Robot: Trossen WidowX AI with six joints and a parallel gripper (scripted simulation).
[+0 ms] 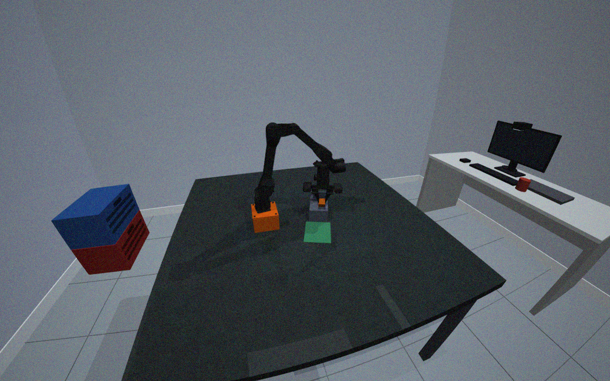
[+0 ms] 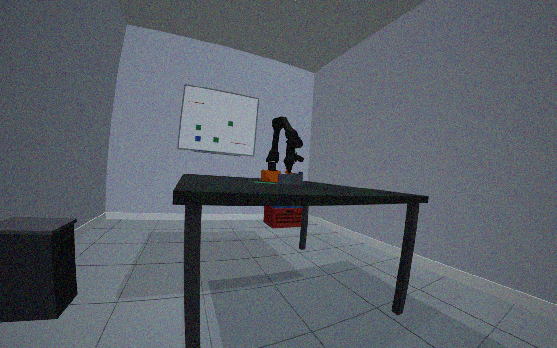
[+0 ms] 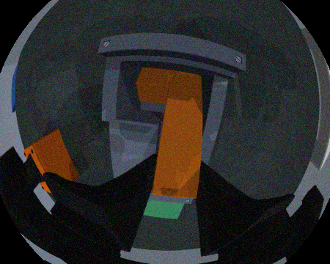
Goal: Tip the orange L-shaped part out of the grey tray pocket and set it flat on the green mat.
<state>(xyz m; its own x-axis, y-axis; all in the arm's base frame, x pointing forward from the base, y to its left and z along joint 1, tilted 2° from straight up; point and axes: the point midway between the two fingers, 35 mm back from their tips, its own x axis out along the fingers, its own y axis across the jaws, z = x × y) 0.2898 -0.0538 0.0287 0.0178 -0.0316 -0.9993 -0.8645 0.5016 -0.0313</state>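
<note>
The green mat is 120 mm to the right of my gripper tip, 90 mm below it and 80 mm behind it. The rest, counted from my gripper tip: orange L-shaped part: 40 mm to the left, 30 mm below.
</note>
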